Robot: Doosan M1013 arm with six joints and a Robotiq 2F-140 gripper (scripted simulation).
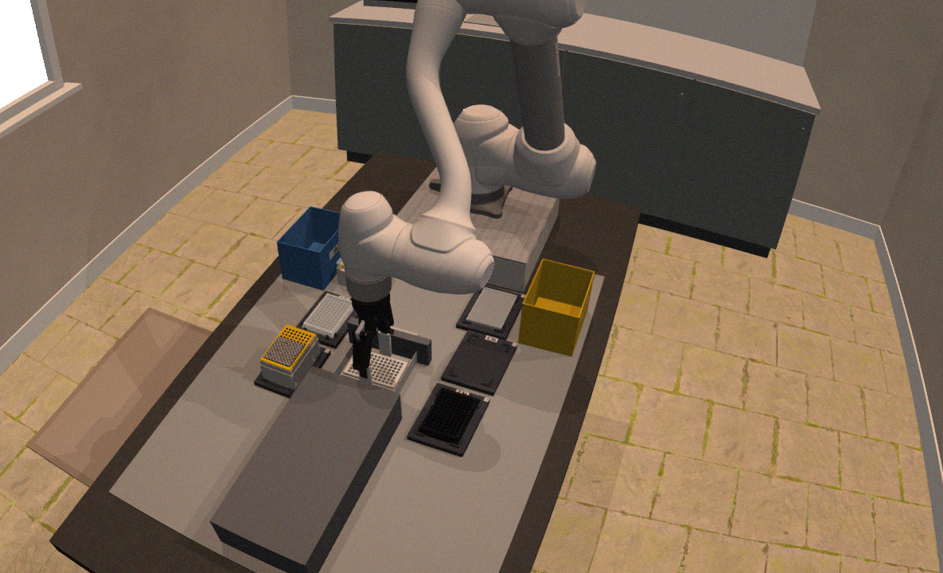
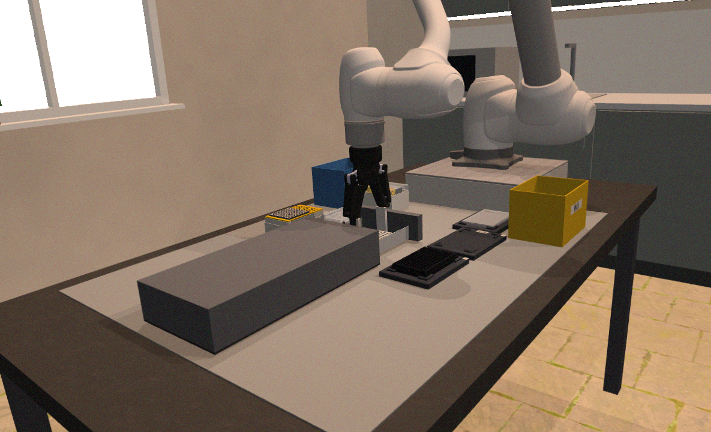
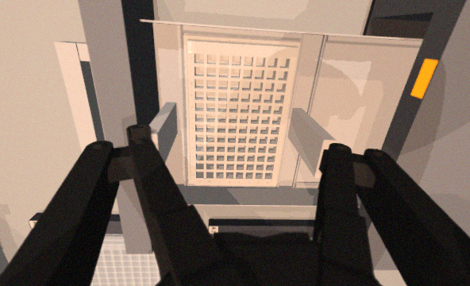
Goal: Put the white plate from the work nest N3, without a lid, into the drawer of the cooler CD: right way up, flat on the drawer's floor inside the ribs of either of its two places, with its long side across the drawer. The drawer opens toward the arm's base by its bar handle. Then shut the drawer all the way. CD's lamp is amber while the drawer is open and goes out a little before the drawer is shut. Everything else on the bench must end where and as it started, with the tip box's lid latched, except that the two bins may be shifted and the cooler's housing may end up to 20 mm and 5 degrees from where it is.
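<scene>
The white plate lies 2 cm below my hand. From my hand the other things lie so: black plate: 8 cm ahead, 19 cm to the left, 2 cm below; yellow-topped tip box: 4 cm ahead, 20 cm to the right, 2 cm above; drawer: 3 cm ahead, 2 cm below.
</scene>
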